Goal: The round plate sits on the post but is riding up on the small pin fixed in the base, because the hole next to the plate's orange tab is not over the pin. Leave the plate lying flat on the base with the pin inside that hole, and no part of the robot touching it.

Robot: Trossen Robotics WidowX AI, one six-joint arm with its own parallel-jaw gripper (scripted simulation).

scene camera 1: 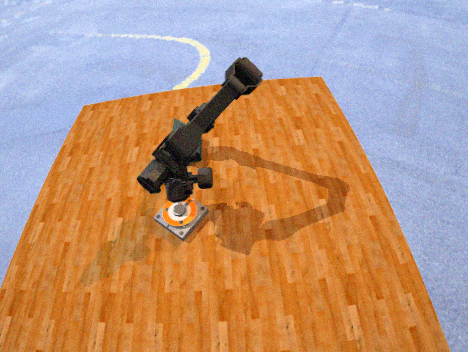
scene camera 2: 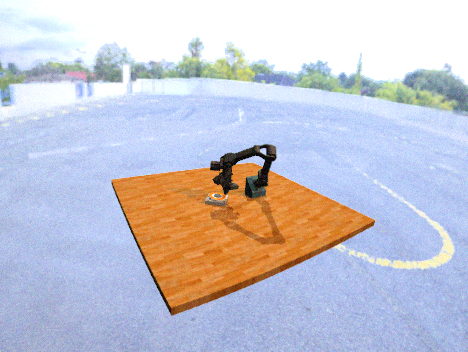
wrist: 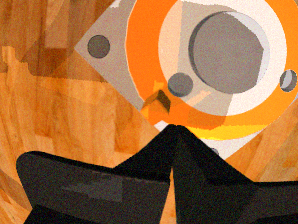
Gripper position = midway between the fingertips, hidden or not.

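My gripper [scene camera 1: 186, 196] shut, holding nothing; visible in the wrist view too [wrist: 174, 132]. Square grey base [scene camera 1: 183, 232], likewise in the wrist view [wrist: 230, 53].
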